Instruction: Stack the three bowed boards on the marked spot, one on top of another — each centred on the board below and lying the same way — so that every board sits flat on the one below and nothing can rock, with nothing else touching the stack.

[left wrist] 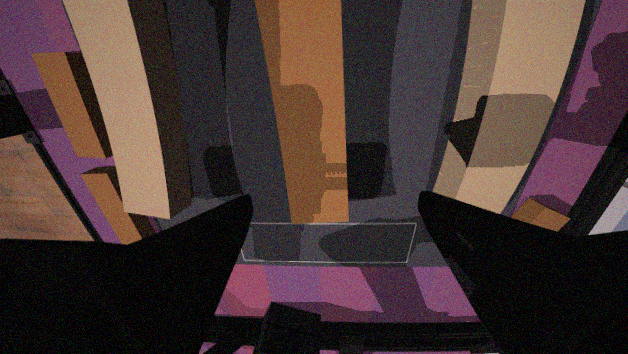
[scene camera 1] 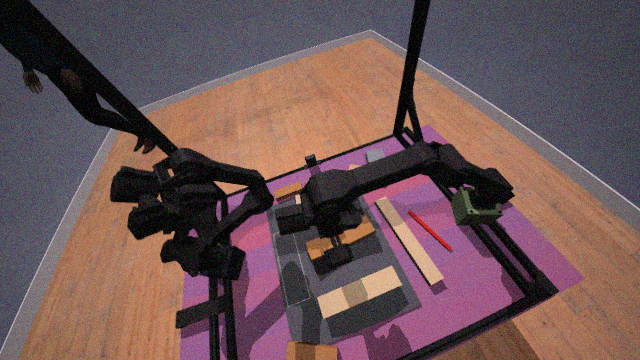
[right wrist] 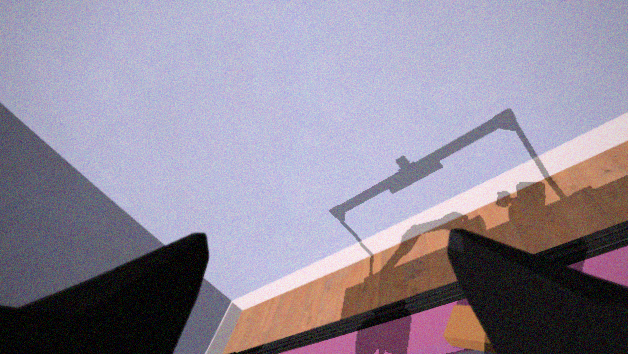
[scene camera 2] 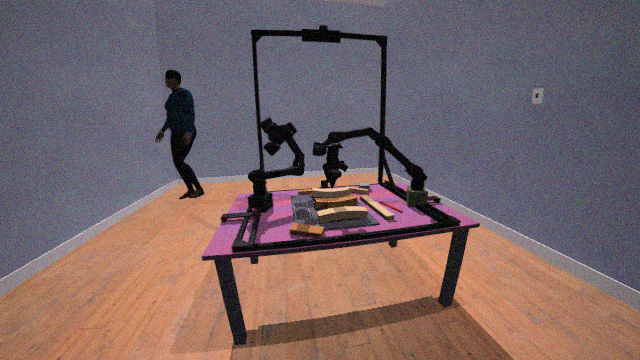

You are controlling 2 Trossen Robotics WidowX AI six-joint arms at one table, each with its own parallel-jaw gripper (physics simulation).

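Frame: origin at the left arm's base, x ahead, y left, z up, level; millimetres.
Seen in the pictures: left gripper, fingertip midpoint: [left wrist: 335, 201] [scene camera 1: 329, 238] [scene camera 2: 330, 185]; right gripper, fingertip midpoint: [scene camera 1: 201, 261] [right wrist: 328, 243] [scene camera 2: 286, 140]; left arm's base, origin of the base link: [scene camera 1: 481, 200] [scene camera 2: 417, 189]; right arm's base, origin of the base link: [scene camera 1: 216, 259] [scene camera 2: 260, 194].
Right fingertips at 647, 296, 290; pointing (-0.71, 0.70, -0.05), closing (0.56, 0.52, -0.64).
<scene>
Pixels of each thing's top centre, then the offset from my right fingertips to it, as dx, dy, dz. Level surfaces: height alone.
- grey mat, its level: dz -376
- orange bowed board, middle of its top: [left wrist: 307, 107] [scene camera 1: 340, 236] [scene camera 2: 336, 197] -203, -168, -327
- second pale bowed board, middle of its top: [left wrist: 114, 109] [scene camera 2: 330, 188] -137, -325, -324
- pale straight strip, middle of its top: [scene camera 1: 405, 235] [scene camera 2: 375, 204] -418, -196, -360
- red stick, middle of its top: [scene camera 1: 429, 229] [scene camera 2: 390, 206] -501, -225, -376
A pale bowed board [scene camera 1: 392, 279] [scene camera 2: 342, 214] [left wrist: 530, 75] lies arched upward at the front of the grey mat [scene camera 1: 306, 322]. An orange bowed board [scene camera 1: 363, 231] [scene camera 2: 336, 201] [left wrist: 312, 150] lies mid-mat; its bow is hard to read. A second pale bowed board [scene camera 2: 331, 192] [left wrist: 120, 110] lies behind, mostly hidden by my left arm in scene camera 1. The white outlined spot [scene camera 1: 299, 302] [left wrist: 325, 262] lies beyond the orange board's end, with bare mat inside. My left gripper [left wrist: 335, 201] is open above the orange board's end. My right gripper [right wrist: 328, 243] is open and raised, away from the boards.
A pale straight strip [scene camera 1: 410, 242] [scene camera 2: 377, 207] and a red stick [scene camera 1: 430, 231] [scene camera 2: 391, 206] lie right of the mat. Orange blocks lie at the front left [scene camera 1: 312, 351] [scene camera 2: 306, 229] and behind the boards [scene camera 1: 288, 190]. A green block [scene camera 1: 467, 212] is at my left arm's base.
</scene>
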